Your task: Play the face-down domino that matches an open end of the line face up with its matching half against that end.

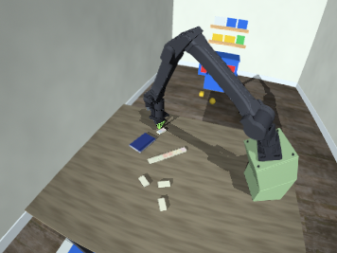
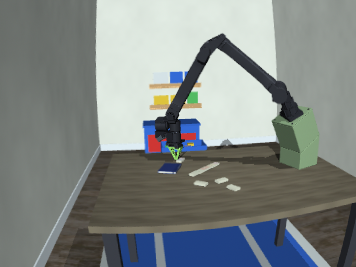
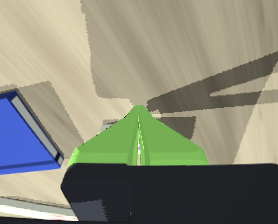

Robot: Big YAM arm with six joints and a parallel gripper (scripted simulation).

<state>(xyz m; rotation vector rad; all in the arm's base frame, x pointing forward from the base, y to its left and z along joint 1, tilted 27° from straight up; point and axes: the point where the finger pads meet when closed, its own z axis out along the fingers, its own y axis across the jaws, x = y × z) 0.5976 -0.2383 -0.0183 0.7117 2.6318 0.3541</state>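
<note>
Now: hand 2 cm to the right of the domino, 2 cm past it and 1 cm above it.
</note>
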